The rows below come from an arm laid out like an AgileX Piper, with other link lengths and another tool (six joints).
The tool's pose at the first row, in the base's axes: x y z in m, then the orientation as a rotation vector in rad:
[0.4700, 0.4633, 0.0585, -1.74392, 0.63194, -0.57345]
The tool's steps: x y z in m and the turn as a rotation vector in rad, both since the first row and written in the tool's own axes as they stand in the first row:
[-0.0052, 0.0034, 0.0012, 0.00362, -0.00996, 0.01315]
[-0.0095, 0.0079, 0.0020, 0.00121, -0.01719, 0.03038]
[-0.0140, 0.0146, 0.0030, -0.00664, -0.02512, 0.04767]
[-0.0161, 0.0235, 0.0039, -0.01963, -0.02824, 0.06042]
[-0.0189, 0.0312, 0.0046, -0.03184, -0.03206, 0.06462]
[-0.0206, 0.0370, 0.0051, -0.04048, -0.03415, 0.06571]
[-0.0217, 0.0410, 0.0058, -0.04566, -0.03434, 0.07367]
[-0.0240, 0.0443, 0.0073, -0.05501, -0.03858, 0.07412]
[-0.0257, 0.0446, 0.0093, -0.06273, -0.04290, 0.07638]
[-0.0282, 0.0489, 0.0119, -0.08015, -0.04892, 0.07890]
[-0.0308, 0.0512, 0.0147, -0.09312, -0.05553, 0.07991]
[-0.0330, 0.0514, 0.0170, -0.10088, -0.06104, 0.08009]
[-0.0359, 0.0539, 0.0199, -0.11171, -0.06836, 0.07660]
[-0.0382, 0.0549, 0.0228, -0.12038, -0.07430, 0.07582]
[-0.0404, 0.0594, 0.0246, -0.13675, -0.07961, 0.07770]
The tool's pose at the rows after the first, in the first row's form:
[0.4665, 0.4669, 0.0546, -1.73705, 0.63460, -0.55616]
[0.4634, 0.4694, 0.0498, -1.73355, 0.64485, -0.53715]
[0.4599, 0.4717, 0.0428, -1.73509, 0.65670, -0.51617]
[0.4578, 0.4718, 0.0339, -1.74233, 0.67011, -0.50142]
[0.4553, 0.4725, 0.0261, -1.75253, 0.67564, -0.49210]
[0.4537, 0.4727, 0.0202, -1.76043, 0.67841, -0.48735]
[0.4528, 0.4731, 0.0161, -1.76183, 0.68689, -0.48035]
[0.4517, 0.4750, 0.0124, -1.77102, 0.68789, -0.47389]
[0.4518, 0.4775, 0.0116, -1.77792, 0.68969, -0.46647]
[0.4511, 0.4800, 0.0066, -1.79392, 0.69425, -0.45484]
[0.4508, 0.4833, 0.0036, -1.80655, 0.69538, -0.44480]
[0.4507, 0.4863, 0.0027, -1.81453, 0.69459, -0.43765]
[0.4501, 0.4898, -0.0006, -1.82723, 0.69059, -0.43059]
[0.4503, 0.4932, -0.0024, -1.83651, 0.68900, -0.42342]
[0.4493, 0.4949, -0.0073, -1.85157, 0.69302, -0.41287]

